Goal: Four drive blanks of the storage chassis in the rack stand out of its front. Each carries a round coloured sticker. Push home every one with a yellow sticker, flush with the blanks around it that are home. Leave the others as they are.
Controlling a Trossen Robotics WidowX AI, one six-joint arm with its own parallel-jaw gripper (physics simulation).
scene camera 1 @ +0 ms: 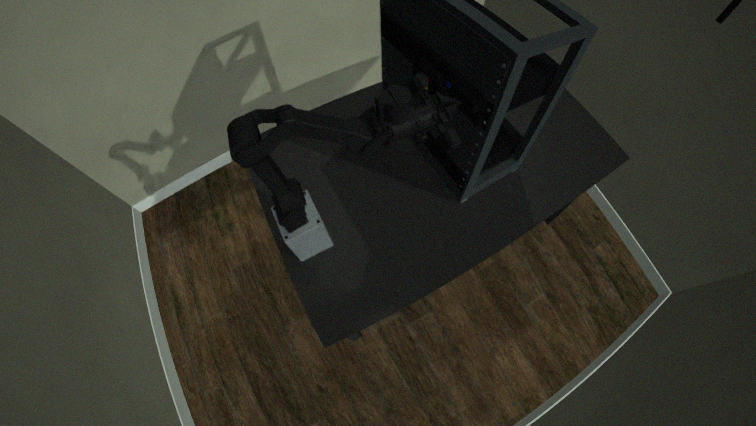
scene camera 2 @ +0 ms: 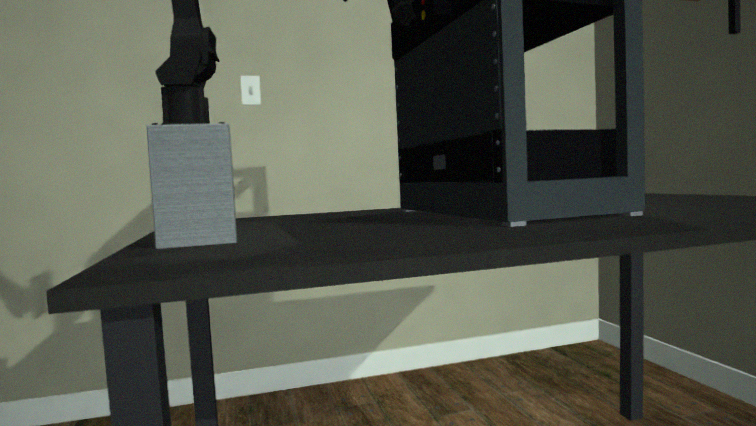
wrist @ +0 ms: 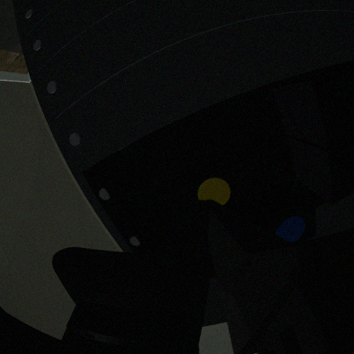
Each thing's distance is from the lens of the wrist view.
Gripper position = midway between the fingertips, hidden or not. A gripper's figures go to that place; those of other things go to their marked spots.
my gripper (wrist: 204,207): 0.10 m
rack (wrist: 244,109): 0.10 m
